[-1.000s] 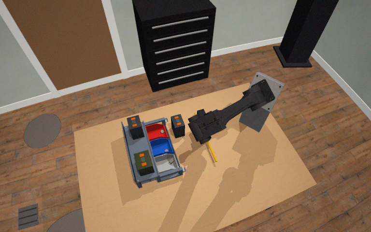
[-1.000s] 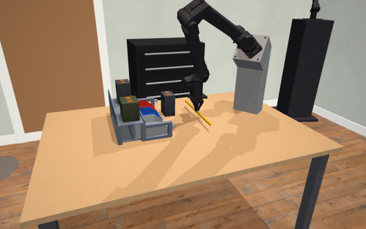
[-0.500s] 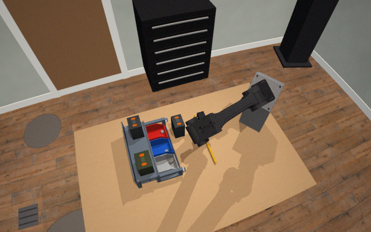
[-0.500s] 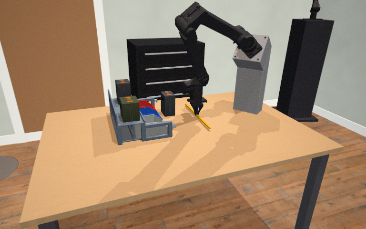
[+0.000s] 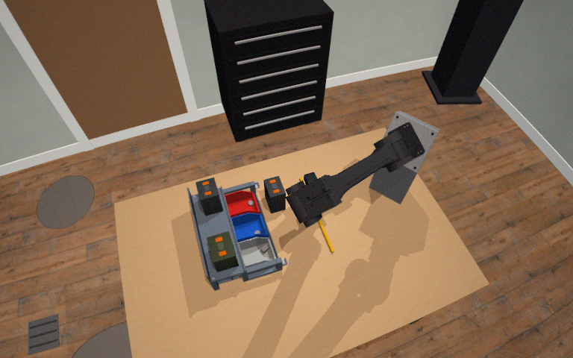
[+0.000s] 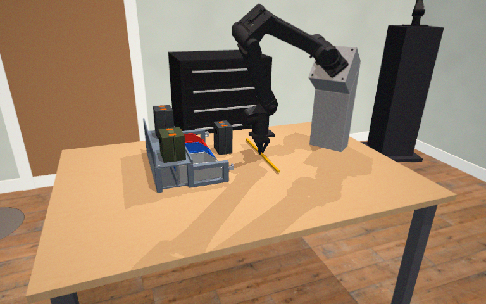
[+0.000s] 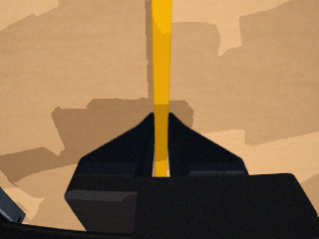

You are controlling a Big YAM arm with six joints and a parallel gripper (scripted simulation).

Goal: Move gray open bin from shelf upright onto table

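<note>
Right now my hand is 1 cm above the yellow bar. Round my hand: blue bin (30 cm ahead, 8 cm to the left, 3 cm above); then gray open bin (27 cm ahead, 19 cm to the left, 3 cm above); then red bin (33 cm ahead, 3 cm to the right, 3 cm above).
</note>
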